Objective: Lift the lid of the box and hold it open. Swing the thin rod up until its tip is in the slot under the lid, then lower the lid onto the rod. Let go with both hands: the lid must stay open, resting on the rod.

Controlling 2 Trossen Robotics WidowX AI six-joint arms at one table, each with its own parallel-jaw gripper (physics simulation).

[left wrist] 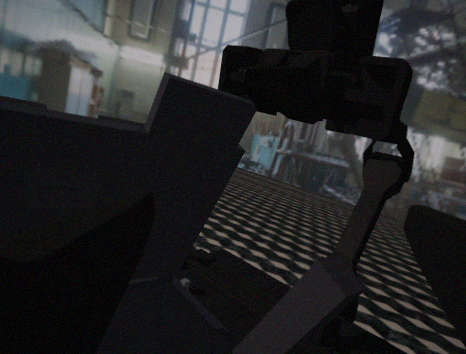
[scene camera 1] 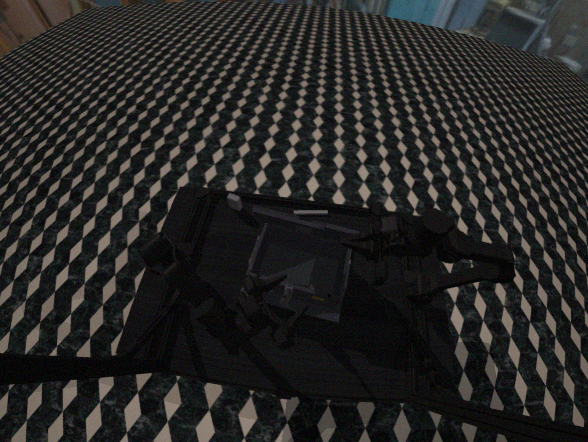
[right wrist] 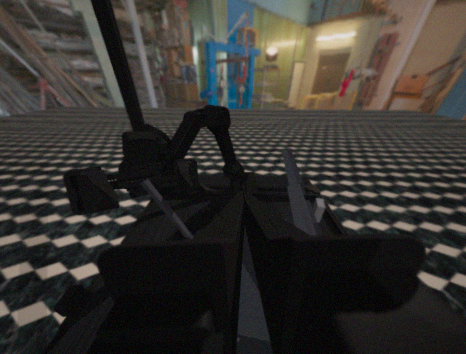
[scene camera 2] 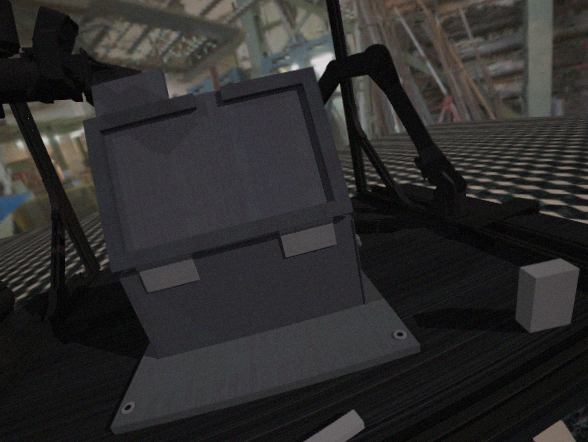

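The grey box stands on its base plate in the middle of the dark mat. Its lid is raised steeply on its hinges. My right gripper is shut on nothing, and its tips are at the lid's upper edge by the tab. The thin rod slants up beside the box, apart from the lid in the right wrist view. My left gripper is open and empty at the box's front, below the lid.
A small white bar lies on the dark mat behind the box. A small pale block sits near the mat's far left corner. Checkered floor surrounds the mat. The left arm rises beyond the box.
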